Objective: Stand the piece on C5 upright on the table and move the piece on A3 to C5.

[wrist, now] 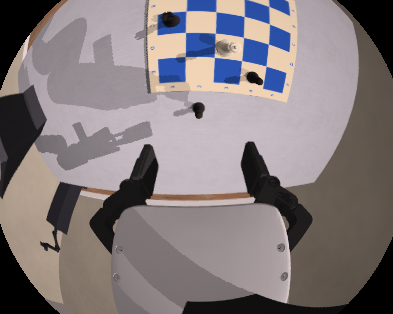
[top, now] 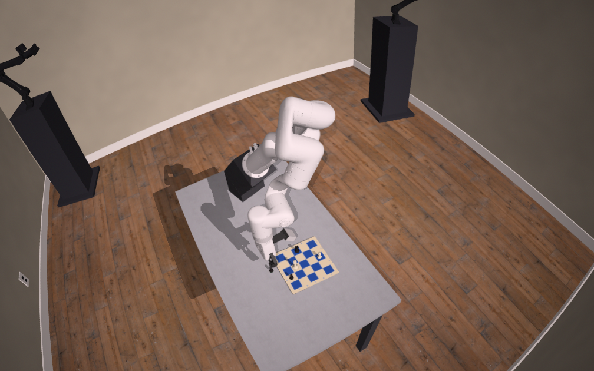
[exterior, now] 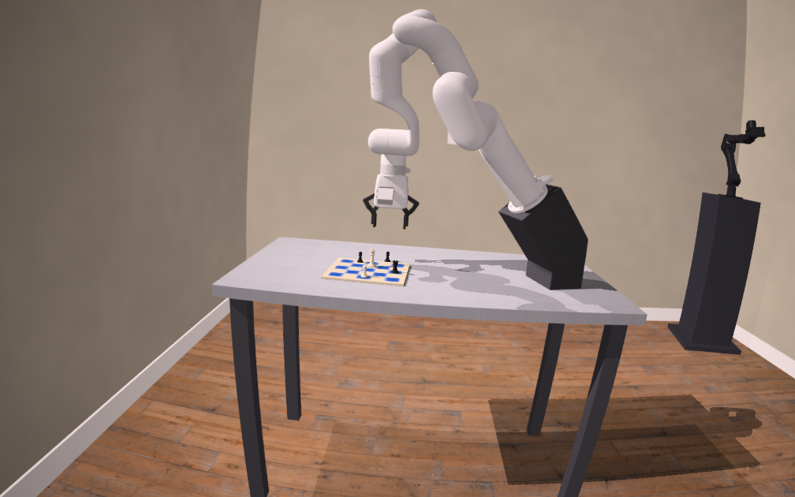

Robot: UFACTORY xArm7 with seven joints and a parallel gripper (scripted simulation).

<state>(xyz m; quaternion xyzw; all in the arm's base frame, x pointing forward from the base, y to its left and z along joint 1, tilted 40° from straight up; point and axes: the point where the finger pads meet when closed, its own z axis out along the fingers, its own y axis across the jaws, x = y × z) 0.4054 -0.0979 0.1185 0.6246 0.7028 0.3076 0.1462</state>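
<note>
My gripper is now 22 cm to the right of the white pawn and 10 cm above it. Also, from my hand: tall white piece: 10 cm to the left, 8 cm below, 2 cm ahead; then chessboard: 14 cm to the left, 11 cm below, 1 cm ahead.
</note>
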